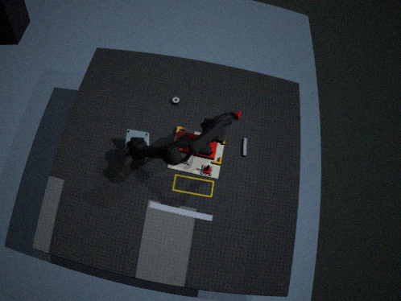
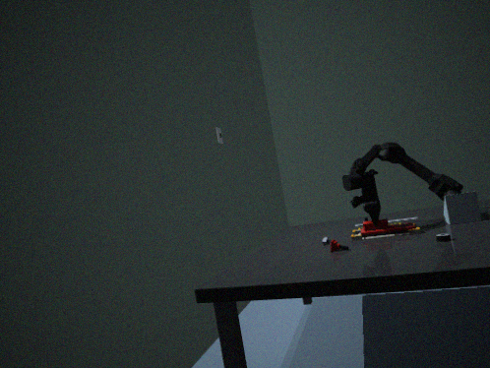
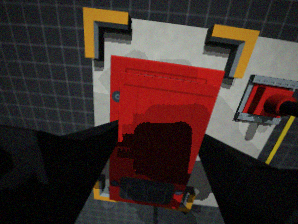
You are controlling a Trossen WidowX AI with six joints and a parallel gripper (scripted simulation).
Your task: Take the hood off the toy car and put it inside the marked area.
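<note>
Now: gripper tip 340 mm to the left of the long pale strip, 90 mm past it and 40 mm above it. From my gripper tip the other things lie so: grey ring (260 mm to the left, 170 mm behind, 30 mm below); red hood (right at my gripper tip).
</note>
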